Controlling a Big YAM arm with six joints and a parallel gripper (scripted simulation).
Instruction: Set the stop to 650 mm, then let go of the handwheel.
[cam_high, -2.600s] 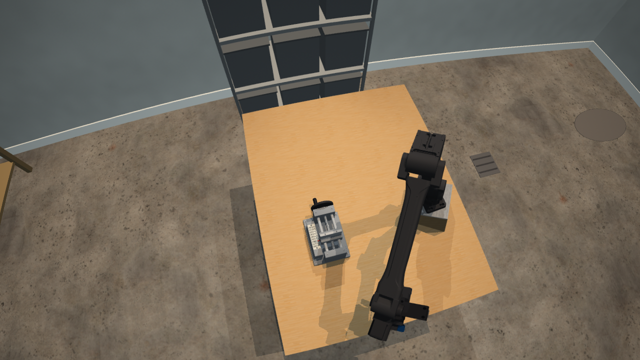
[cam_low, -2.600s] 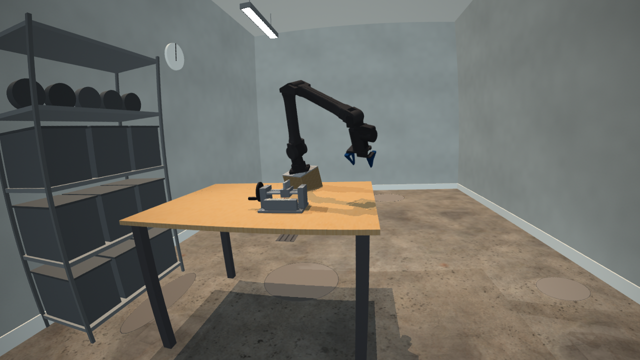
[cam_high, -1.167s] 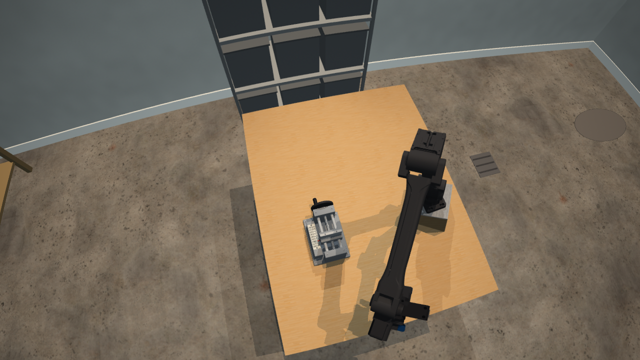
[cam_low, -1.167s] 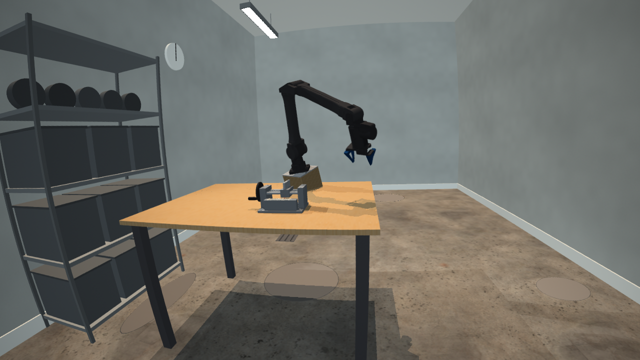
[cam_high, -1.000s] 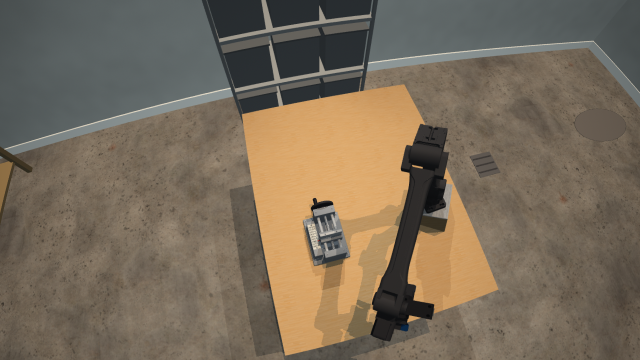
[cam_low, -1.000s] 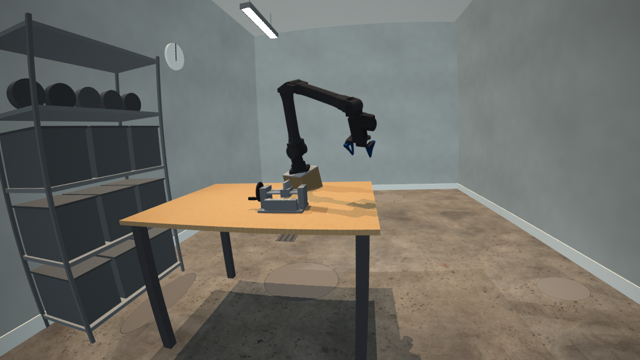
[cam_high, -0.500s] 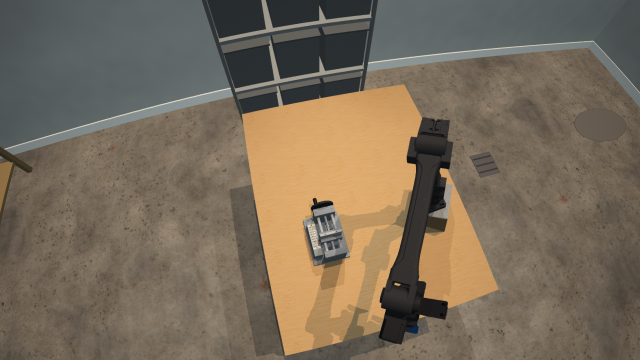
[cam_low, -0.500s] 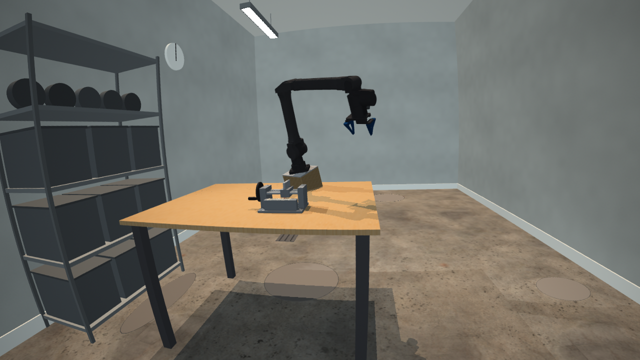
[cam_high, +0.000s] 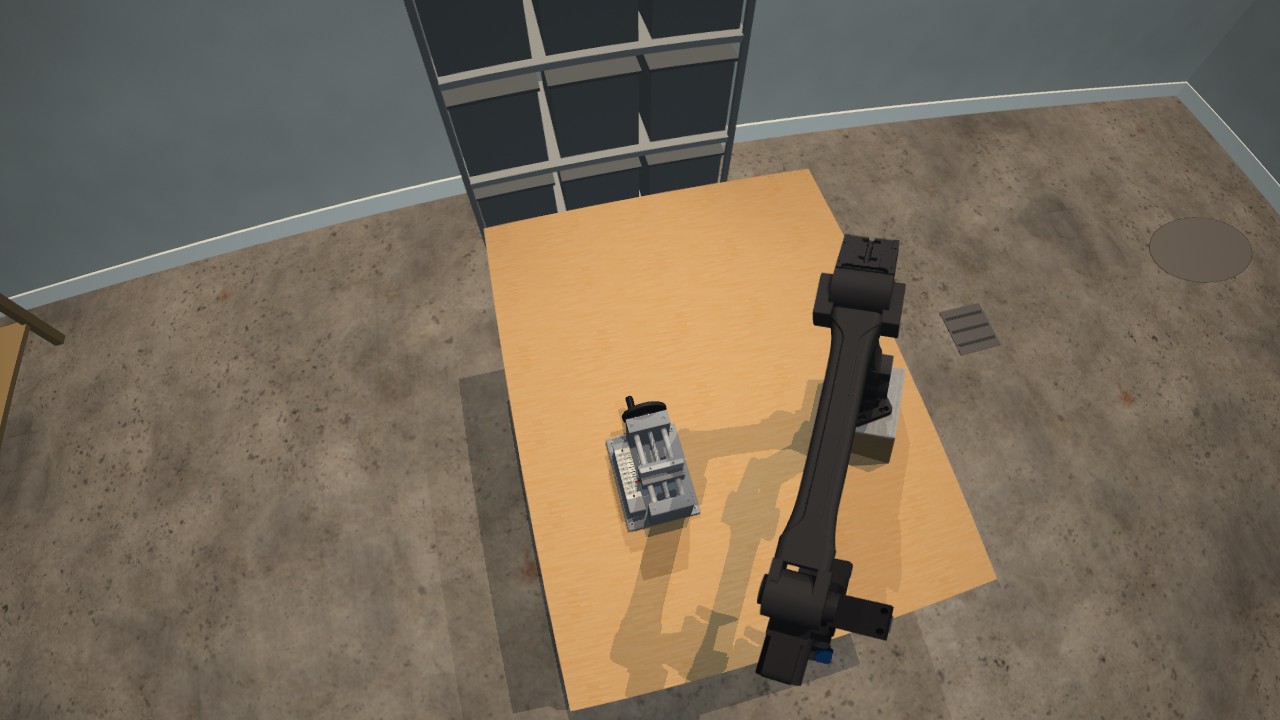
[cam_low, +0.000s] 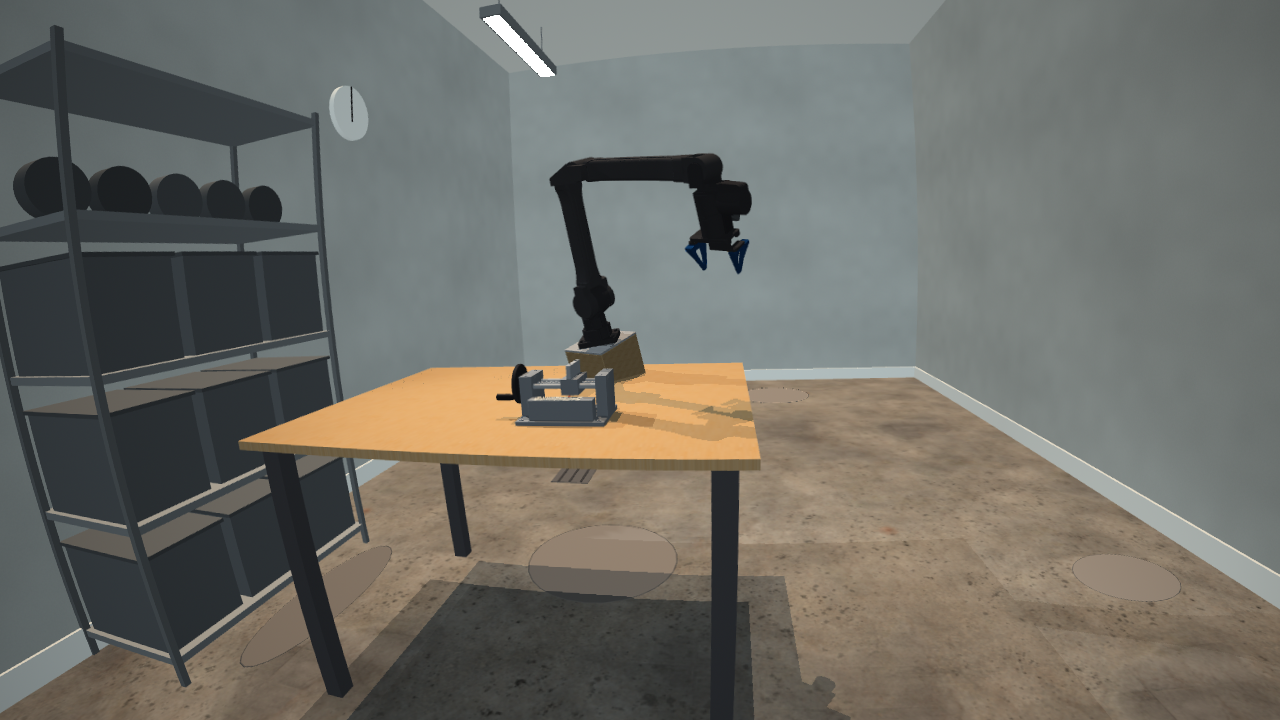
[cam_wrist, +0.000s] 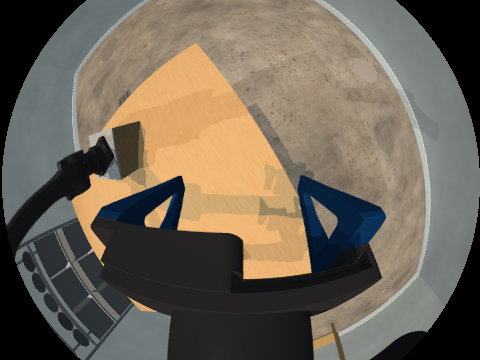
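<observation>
The black handwheel lies 480 mm to the right of my hand, 260 mm below it and 160 mm ahead of it. From my hand the other things lie so: grey stop fixture 340 mm to the right, 230 mm below, 160 mm ahead; then handwheel handle 500 mm to the right, 270 mm below, 170 mm ahead.
</observation>
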